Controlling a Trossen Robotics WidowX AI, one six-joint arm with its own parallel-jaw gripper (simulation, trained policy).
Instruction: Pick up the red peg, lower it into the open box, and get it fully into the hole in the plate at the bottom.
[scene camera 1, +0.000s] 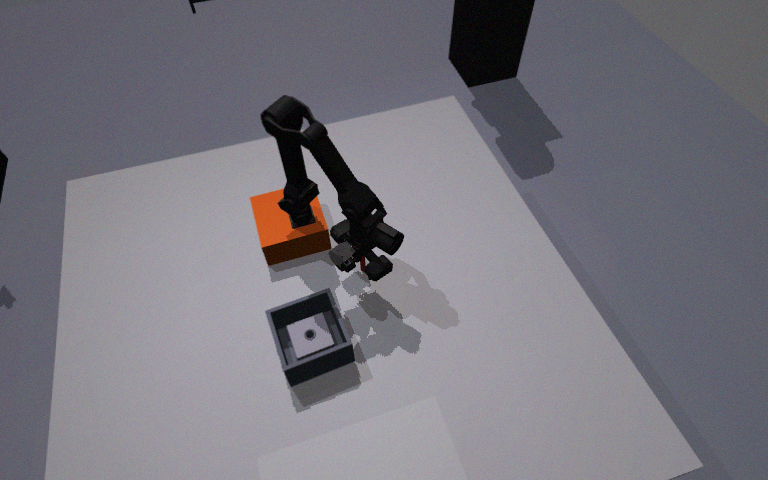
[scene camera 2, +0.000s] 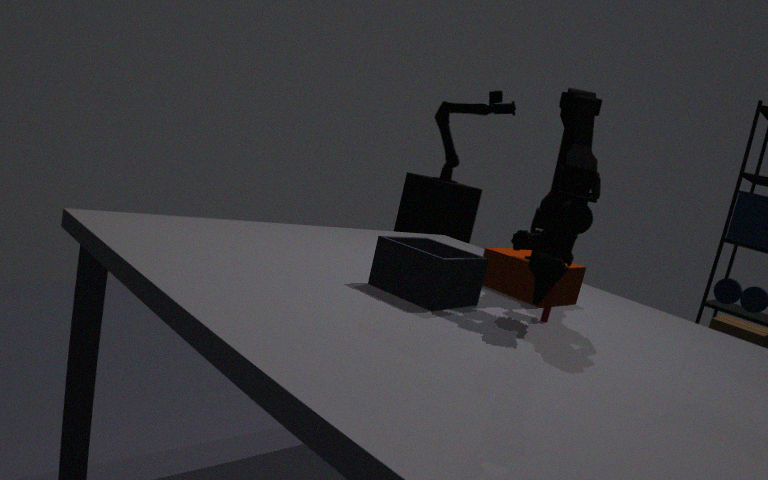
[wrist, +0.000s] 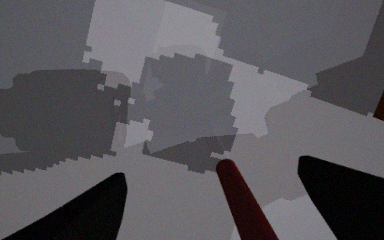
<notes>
I see my gripper (scene camera 2: 539, 300), a dark box (scene camera 2: 435, 276) and a pale plate (scene camera 1: 309, 336).
The dark box shows as well in scene camera 1 (scene camera 1: 297, 372). My gripper also shows in scene camera 1 (scene camera 1: 360, 267) and in the wrist view (wrist: 213, 173). The wrist view does not show the dark box: it is out of frame. Scene camera 2 does not show the pale plate, which is hidden by the dark box.
</notes>
